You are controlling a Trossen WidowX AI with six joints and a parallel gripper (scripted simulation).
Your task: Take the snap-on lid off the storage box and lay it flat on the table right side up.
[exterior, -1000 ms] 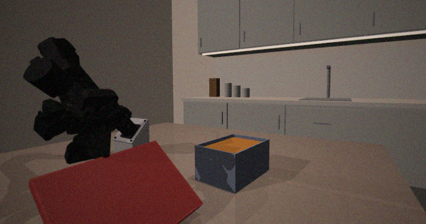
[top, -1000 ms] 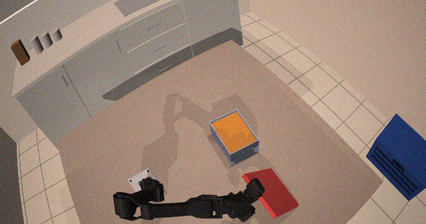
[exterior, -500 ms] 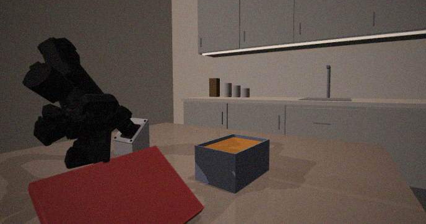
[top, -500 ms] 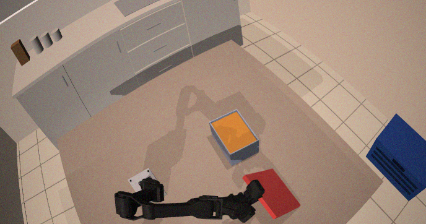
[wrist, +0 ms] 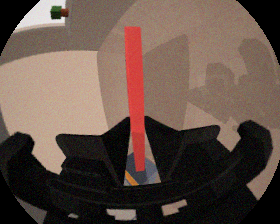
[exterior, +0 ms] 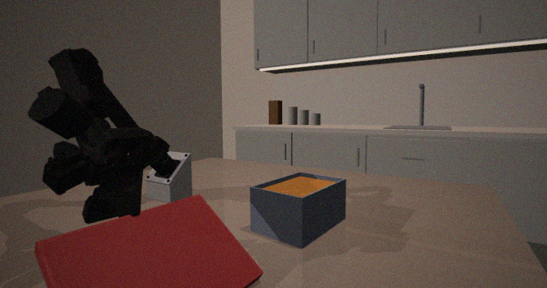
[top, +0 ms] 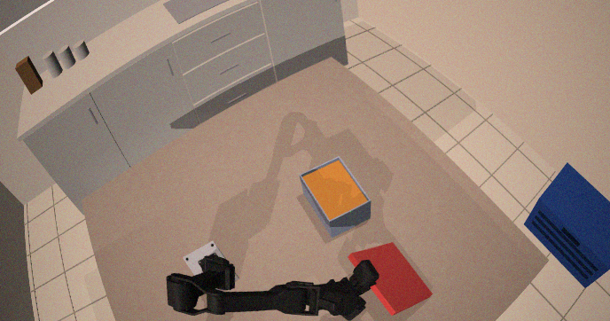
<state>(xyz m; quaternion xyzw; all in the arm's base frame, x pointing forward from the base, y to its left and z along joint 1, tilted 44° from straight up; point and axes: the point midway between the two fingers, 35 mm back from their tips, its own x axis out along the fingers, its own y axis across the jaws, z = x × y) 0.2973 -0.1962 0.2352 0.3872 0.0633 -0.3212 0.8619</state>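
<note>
Now: gripper tip 7 cm short of the red lid and 4 cm above it. The rest, counted from my gripper tip: storage box (33 cm to the left, 10 cm ahead, 5 cm below).
</note>
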